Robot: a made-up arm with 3 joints. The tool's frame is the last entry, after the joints.
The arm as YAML. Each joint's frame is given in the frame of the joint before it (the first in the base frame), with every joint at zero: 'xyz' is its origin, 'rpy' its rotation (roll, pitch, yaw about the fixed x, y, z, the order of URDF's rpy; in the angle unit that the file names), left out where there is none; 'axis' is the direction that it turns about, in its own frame. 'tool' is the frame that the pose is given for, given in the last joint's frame.
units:
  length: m
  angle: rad
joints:
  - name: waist
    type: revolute
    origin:
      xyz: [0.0, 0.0, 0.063]
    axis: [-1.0, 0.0, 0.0]
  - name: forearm
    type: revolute
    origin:
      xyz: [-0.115, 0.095, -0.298]
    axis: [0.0, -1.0, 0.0]
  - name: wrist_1
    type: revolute
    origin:
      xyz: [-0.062, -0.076, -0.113]
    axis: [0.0, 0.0, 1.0]
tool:
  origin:
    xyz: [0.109, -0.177, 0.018]
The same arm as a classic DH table. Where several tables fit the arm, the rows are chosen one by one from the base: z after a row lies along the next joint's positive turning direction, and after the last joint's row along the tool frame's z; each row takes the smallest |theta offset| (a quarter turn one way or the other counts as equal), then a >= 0, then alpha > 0; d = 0 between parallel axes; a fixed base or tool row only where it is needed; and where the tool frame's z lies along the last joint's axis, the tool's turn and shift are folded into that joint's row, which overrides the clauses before.
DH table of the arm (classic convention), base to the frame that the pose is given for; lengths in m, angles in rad. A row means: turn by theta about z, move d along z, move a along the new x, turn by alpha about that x. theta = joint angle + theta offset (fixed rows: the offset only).
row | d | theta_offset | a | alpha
base (fixed) | 0.0630 | -1.5708 | 0.0000 | 1.5708
waist | 0.1150 | -1.5708 | 0.2980 | -1.5708
forearm | -0.0190 | -1.5708 | 0.0620 | 1.5708
wrist_1 | 0.0000 | -1.0188 | -0.2079 | 0.0000
tool (fixed) | -0.0950 | -2.1228 | 0.0000 | 0.0000

